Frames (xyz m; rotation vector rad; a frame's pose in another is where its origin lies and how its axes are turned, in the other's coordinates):
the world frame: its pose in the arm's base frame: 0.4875 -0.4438 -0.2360 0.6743 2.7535 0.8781
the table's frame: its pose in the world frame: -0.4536 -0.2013 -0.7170 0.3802 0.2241 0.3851
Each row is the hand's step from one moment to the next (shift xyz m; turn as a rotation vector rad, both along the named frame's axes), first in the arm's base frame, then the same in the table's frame.
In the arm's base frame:
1: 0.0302 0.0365 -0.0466 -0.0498 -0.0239 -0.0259
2: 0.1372 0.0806 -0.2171 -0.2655 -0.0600 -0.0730
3: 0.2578 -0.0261 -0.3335 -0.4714 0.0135 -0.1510
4: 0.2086 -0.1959 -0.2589 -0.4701 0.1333 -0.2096
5: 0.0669 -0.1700 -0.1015 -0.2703 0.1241 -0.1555
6: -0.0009 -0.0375 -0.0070 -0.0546 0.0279 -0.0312
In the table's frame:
1: -0.0124 0.0376 0.0534 0.0105 -0.0566 0.0203
2: -0.1133 0.1124 0.2167 0.1206 -0.2442 0.0725
3: -0.3034 0.1057 0.2741 0.2847 -0.3568 0.1919
4: -0.3549 -0.0299 0.1485 0.3422 -0.2862 0.2893
5: -0.1891 -0.0850 0.0260 0.2160 -0.1391 0.2159
6: -0.0259 -0.0271 -0.0070 0.0455 -0.0262 0.0444

